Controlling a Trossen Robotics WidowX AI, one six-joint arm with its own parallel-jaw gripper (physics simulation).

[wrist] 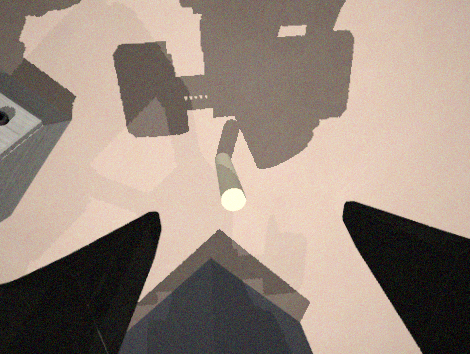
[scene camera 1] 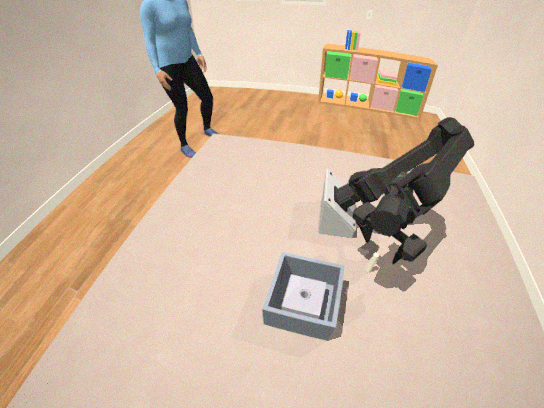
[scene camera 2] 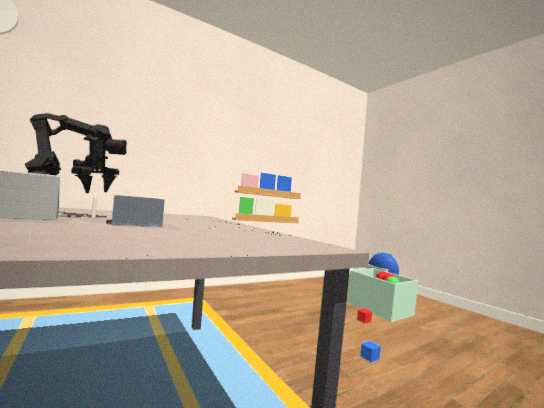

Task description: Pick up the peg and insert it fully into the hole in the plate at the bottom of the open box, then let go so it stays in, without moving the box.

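Places are measured from the arm's base along level axes (x ahead, y left, z up), in centimetres.
Where they show: gripper, fingertip midpoint: (wrist: 252, 215) (scene camera 1: 380, 252) (scene camera 2: 96, 192); arm's base at its link origin: (scene camera 1: 340, 199) (scene camera 2: 36, 188).
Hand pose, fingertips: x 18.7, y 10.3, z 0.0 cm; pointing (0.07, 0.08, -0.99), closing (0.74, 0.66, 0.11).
Observation:
Each offset is from my fingertips to the top centre of the thing. "spot": to the spot under its first point.
The pale cream peg @(dx -0.5, dy -0.4, dz -1.8 cm) (scene camera 1: 372, 262) (scene camera 2: 94, 207) (wrist: 230, 182) stands upright on the table. My gripper (scene camera 1: 382, 250) (scene camera 2: 97, 191) (wrist: 252, 215) is open and empty, pointing down. In scene camera 2 its fingertips are a little above the peg's top; in the wrist view the peg shows between the two fingers, nearer the left one. The open grey-blue box @(dx +11.9, dy -18.4, dz -0.1 cm) (scene camera 1: 300, 322) (scene camera 2: 138, 211) (wrist: 212, 310) stands beside the peg, apart from it. A white plate @(dx +11.9, dy -18.4, dz -3.8 cm) (scene camera 1: 293, 287) with a round hole @(spot: dx +11.1, dy -18.1, dz -5.9 cm) (scene camera 1: 305, 294) lies in its bottom. The plate is hidden in the wrist view.
A light grey wedge-shaped block (scene camera 1: 337, 220) (scene camera 2: 30, 196) (wrist: 35, 155) with a slanted face stands beside the arm, behind the box in scene camera 1. The table (scene camera 1: 200, 300) (scene camera 2: 225, 265) bears them. A person (scene camera 1: 172, 40) stands beyond it, near a toy shelf (scene camera 1: 380, 52).

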